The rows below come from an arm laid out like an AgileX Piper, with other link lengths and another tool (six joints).
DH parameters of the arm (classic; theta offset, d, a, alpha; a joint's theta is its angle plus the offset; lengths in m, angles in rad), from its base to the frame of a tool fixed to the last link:
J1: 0 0.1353 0 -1.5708
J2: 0.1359 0 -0.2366 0
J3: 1.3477 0 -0.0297 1.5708
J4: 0 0.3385 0 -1.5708
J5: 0 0 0 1.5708
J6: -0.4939 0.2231 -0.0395 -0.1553
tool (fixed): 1.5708 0.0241 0 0
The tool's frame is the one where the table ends.
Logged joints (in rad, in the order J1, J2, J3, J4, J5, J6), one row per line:
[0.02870, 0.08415, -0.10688, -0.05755, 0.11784, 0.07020]
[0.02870, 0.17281, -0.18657, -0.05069, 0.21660, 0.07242]
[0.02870, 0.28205, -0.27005, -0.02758, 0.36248, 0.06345]
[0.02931, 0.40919, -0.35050, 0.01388, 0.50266, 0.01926]
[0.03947, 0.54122, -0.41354, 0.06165, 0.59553, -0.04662]
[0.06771, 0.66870, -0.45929, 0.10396, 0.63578, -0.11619]
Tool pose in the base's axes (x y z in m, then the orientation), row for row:
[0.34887, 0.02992, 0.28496, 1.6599, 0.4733, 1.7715]
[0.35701, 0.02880, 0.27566, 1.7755, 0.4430, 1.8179]
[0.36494, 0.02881, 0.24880, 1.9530, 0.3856, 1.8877]
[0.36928, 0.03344, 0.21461, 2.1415, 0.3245, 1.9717]
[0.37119, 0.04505, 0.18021, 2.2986, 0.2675, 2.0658]
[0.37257, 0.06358, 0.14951, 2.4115, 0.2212, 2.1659]
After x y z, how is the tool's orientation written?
As angles about the fixed x, y, z axes (roll, pitch, yaw), in radians.
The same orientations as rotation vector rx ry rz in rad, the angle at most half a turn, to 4 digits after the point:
[0.7846, 1.5524, 0.9439]
[0.8554, 1.6405, 0.9163]
[0.9644, 1.7831, 0.8697]
[1.0564, 1.9535, 0.8077]
[1.0988, 2.1228, 0.7543]
[1.0859, 2.2745, 0.7190]

